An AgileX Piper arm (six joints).
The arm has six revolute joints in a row. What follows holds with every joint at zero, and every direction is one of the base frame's. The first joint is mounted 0.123 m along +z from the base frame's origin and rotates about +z. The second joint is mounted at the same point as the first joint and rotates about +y. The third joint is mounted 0.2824 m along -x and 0.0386 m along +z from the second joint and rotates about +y. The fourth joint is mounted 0.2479 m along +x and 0.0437 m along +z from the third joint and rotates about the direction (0.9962, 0, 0.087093). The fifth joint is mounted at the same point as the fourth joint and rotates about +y. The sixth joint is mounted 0.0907 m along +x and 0.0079 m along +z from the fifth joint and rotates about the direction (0.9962, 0, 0.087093). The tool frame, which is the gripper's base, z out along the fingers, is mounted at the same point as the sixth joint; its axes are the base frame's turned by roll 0, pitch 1.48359 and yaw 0 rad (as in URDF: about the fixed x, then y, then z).
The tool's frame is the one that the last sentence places.
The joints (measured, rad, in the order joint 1, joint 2, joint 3, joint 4, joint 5, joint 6), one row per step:
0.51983 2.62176 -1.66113 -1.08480 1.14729 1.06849
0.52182 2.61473 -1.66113 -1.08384 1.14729 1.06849
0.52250 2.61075 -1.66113 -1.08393 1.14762 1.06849
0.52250 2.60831 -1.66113 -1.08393 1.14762 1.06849
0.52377 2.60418 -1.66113 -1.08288 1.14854 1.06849
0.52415 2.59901 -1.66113 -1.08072 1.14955 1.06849
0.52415 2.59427 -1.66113 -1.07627 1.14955 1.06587
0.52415 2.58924 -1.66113 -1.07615 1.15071 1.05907
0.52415 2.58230 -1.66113 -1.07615 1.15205 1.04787
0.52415 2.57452 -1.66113 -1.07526 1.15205 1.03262
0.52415 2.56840 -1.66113 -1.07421 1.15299 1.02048
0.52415 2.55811 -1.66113 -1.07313 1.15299 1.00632
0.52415 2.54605 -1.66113 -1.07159 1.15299 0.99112
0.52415 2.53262 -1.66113 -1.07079 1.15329 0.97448
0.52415 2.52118 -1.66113 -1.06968 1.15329 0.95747
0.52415 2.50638 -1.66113 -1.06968 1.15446 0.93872
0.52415 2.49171 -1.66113 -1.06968 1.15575 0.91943
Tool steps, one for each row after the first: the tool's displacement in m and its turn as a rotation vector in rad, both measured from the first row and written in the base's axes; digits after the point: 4 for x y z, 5 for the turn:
0.0004 0.0013 0.0030 0.00404 -0.00579 0.00126
0.0007 0.0018 0.0048 0.00570 -0.00925 0.00182
0.0009 0.0019 0.0059 0.00692 -0.01136 0.00182
0.0011 0.0026 0.0077 0.00882 -0.01453 0.00176
0.0013 0.0030 0.0099 0.01180 -0.01823 -0.00008
0.0015 0.0033 0.0117 0.01577 -0.01898 -0.00190
0.0019 0.0036 0.0140 0.01503 -0.01827 0.00137
0.0025 0.0038 0.0171 0.01345 -0.01605 0.00722
0.0032 0.0043 0.0205 0.01242 -0.01146 0.01558
0.0036 0.0045 0.0232 0.01098 -0.00756 0.02144
0.0044 0.0051 0.0277 0.01160 -0.00594 0.02906
0.0053 0.0056 0.0330 0.01293 -0.00500 0.03699
0.0063 0.0062 0.0389 0.01363 -0.00449 0.04615
0.0070 0.0067 0.0439 0.01358 -0.00196 0.05551
0.0080 0.0072 0.0506 0.01278 -0.00142 0.06597
0.0088 0.0076 0.0572 0.01152 -0.00041 0.07665

